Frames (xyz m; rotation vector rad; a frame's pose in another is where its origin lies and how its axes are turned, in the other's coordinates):
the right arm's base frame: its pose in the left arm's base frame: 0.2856 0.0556 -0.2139 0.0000 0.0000 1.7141
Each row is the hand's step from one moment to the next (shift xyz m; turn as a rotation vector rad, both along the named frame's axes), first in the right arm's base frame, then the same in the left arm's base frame.
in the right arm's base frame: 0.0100 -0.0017 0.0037 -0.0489 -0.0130 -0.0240
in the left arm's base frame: 0.0003 0.0101 0.0037 0.0199 -0.0465 -0.0240
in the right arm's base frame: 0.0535 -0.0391 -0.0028 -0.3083 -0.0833 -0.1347
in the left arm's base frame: 0.0311 0.0585 -0.0028 0.1265 -0.2932 -0.1347
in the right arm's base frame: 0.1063 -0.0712 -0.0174 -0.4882 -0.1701 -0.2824
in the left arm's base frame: 0.0553 0.1154 -0.0174 0.2381 -0.4589 -0.2824
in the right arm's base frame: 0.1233 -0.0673 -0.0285 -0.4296 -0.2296 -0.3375
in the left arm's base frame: 0.0490 0.1316 -0.0285 0.2886 -0.3924 -0.3375
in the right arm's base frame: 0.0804 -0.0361 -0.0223 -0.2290 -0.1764 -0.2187
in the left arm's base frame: 0.0242 0.0847 -0.0223 0.2073 -0.2015 -0.2187
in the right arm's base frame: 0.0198 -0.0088 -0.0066 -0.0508 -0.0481 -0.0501
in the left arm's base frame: 0.0059 0.0209 -0.0066 0.0549 -0.0434 -0.0501
